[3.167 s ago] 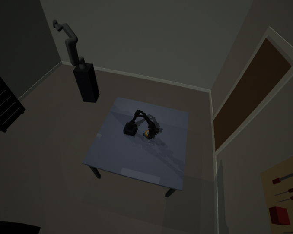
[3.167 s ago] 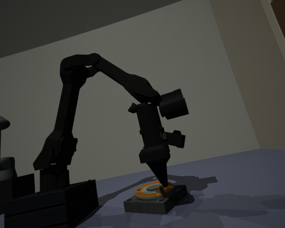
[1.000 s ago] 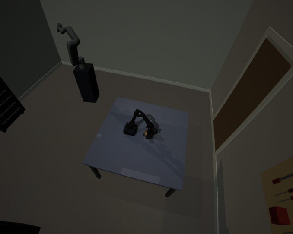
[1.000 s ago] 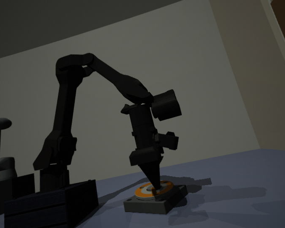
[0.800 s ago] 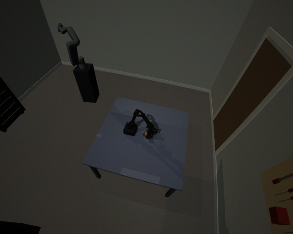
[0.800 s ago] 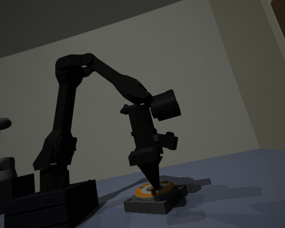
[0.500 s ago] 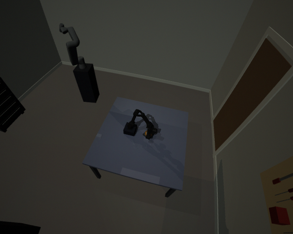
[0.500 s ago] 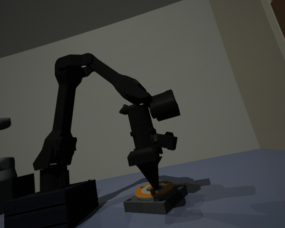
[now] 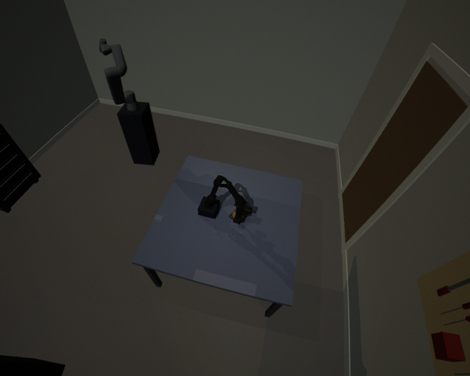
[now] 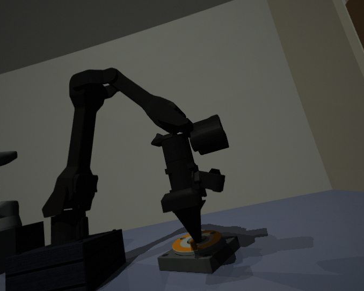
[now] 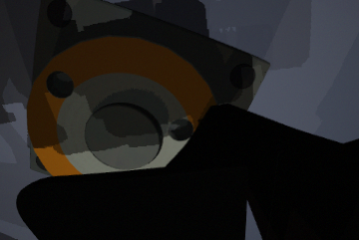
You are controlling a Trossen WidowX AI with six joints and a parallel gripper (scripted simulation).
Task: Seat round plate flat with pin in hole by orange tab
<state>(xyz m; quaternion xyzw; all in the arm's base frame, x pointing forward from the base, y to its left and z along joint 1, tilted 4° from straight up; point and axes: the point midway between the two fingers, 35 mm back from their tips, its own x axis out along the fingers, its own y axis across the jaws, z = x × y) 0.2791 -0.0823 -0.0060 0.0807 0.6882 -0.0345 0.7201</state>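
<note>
My gripper tip is 10 mm past the plate, 30 mm to the right of it and 10 mm above it. Also, from my gripper tip: square base: 50 mm to the left, 20 mm below.
</note>
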